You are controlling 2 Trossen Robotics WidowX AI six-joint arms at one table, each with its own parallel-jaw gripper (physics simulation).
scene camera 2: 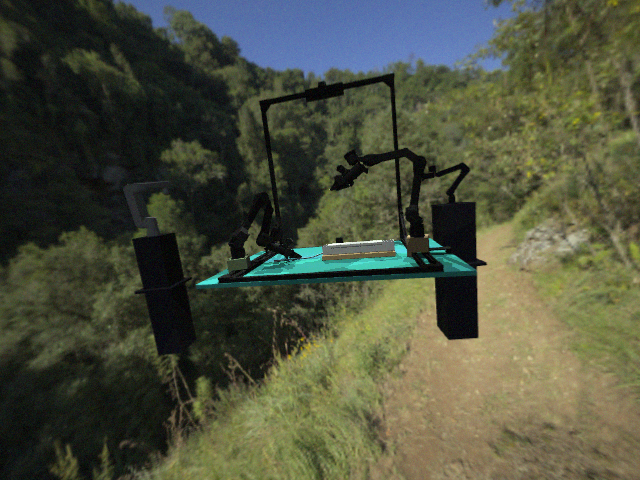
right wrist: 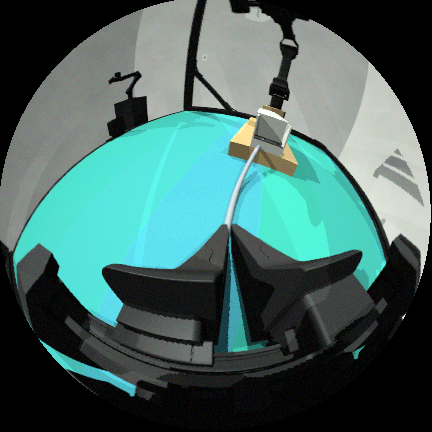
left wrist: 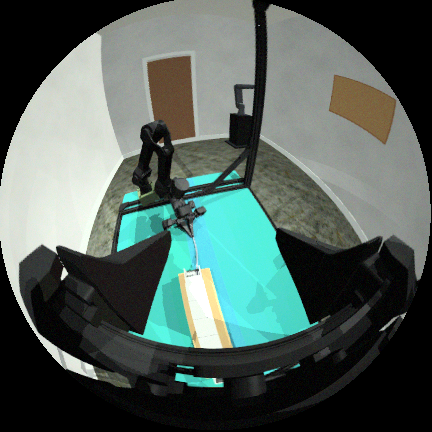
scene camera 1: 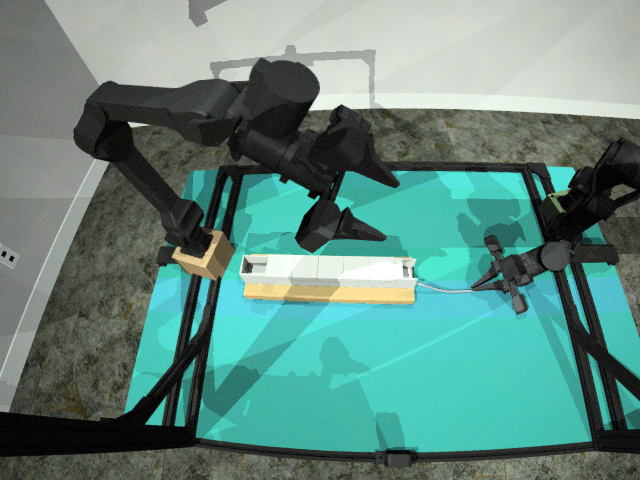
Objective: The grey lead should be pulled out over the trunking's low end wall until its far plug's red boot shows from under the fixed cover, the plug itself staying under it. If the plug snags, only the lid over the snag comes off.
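Where they show: left gripper, between the fingertips: (scene camera 2: pixel 333 190) (left wrist: pixel 224 235) (scene camera 1: pixel 391 211); right gripper, between the fingertips: (scene camera 2: pixel 301 257) (right wrist: pixel 228 229) (left wrist: pixel 192 236) (scene camera 1: pixel 471 289); left arm's base, origin of its link: (scene camera 2: pixel 417 236) (right wrist: pixel 274 107) (scene camera 1: pixel 196 244); right arm's base, origin of its link: (scene camera 2: pixel 238 257) (left wrist: pixel 145 189) (scene camera 1: pixel 572 205).
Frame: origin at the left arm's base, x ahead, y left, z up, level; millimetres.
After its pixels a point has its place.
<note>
The white trunking (scene camera 1: pixel 330 282) (scene camera 2: pixel 358 248) @(x 301, y 57, z -46 mm) lies on a tan board (scene camera 1: pixel 330 293) @(x 330, y -4, z -70 mm) (right wrist: pixel 240 145) @(x 512, y 44, z -73 mm). Several white lids (scene camera 1: pixel 330 268) @(x 322, y 33, z -18 mm) cover its middle; short stretches at both ends are open on top. The grey lead (scene camera 1: pixel 447 291) @(x 590, y 76, z -88 mm) (left wrist: pixel 196 254) @(x 568, y 73, z -80 mm) (right wrist: pixel 234 200) @(x 610, y 83, z -89 mm) comes out at the trunking's right end in scene camera 1 and runs in a slight curve to my right gripper (scene camera 1: pixel 471 289) @(x 645, y 94, z -83 mm) (left wrist: pixel 192 236) @(x 645, y 94, z -83 mm) (right wrist: pixel 228 229) @(x 645, y 94, z -83 mm), whose fingertips are shut on it near the table. No red boot can be made out; the far plug is hidden. My left gripper (scene camera 1: pixel 391 211) @(x 437, y -1, z 286 mm) (left wrist: pixel 224 235) @(x 437, y -1, z 286 mm) is wide open, high above the trunking.
A black frame (scene camera 1: pixel 465 166) @(x 596, y 468, z -75 mm) borders the turquoise table (scene camera 1: pixel 413 361) @(x 545, y -101, z -94 mm). The left arm's tan mounting block (scene camera 1: pixel 221 255) @(x 50, y 6, z -43 mm) stands just off the trunking's left end in scene camera 1. The right arm's green block (scene camera 2: pixel 238 264) @(x 848, y 400, z -45 mm) is at the opposite table side.
</note>
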